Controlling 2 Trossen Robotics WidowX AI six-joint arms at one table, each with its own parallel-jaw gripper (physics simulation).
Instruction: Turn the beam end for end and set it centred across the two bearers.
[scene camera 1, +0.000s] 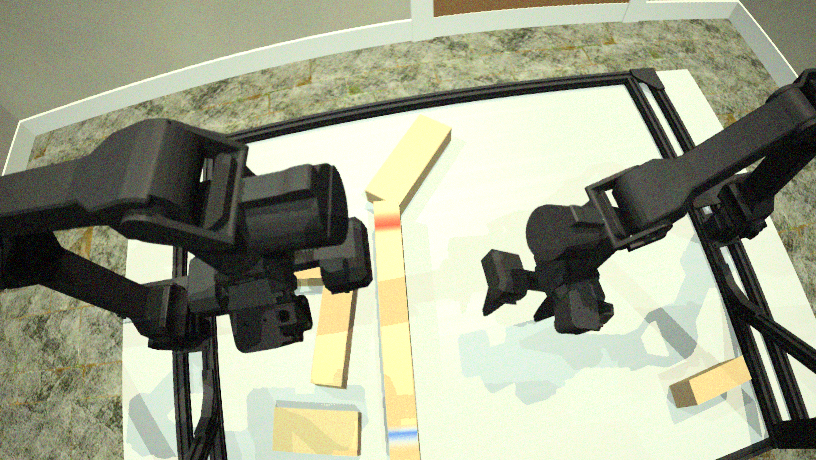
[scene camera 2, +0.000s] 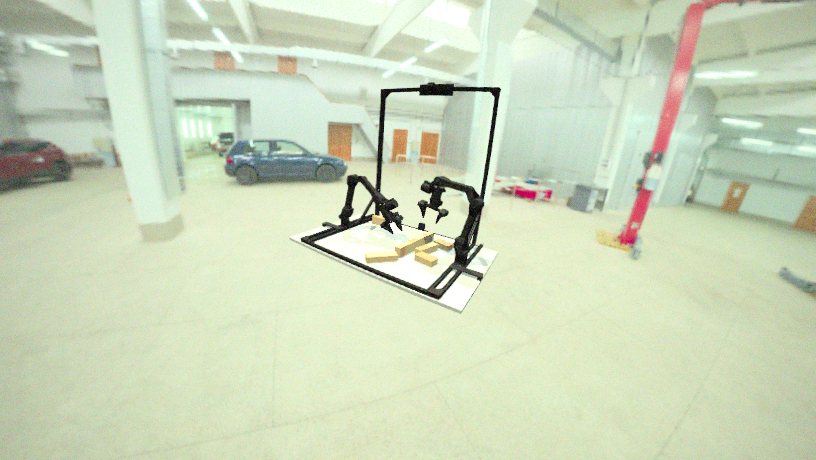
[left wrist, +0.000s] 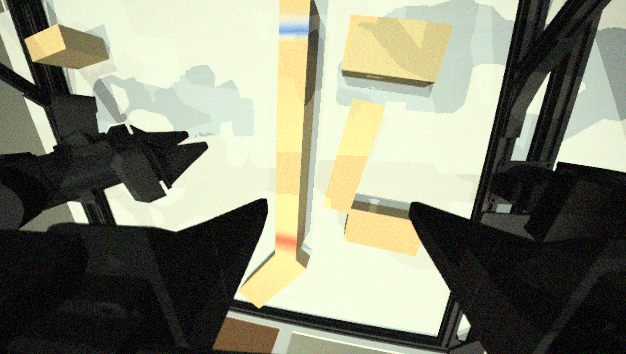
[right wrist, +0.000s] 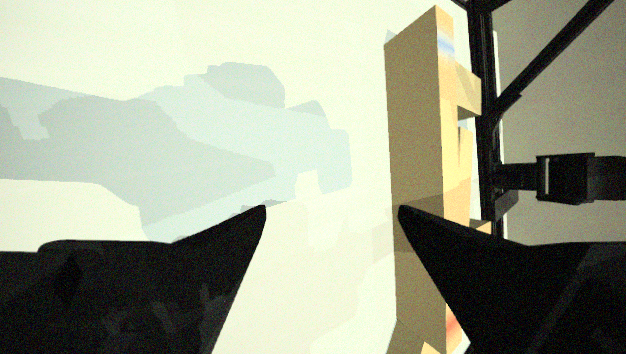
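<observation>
The long wooden beam has a red band near its far end and a blue band near its near end in scene camera 1. It appears to stand on a narrow edge on the table, beside the two blocks that look like the bearers, one at the front and one partly hidden by the arm. My left gripper is open and empty, high above the bearer side. My right gripper is open and empty, right of the beam in scene camera 1.
A slim block lies between the bearers. An angled block lies at the beam's red end, touching or very near it. Another block lies near the frame rail at the right in scene camera 1.
</observation>
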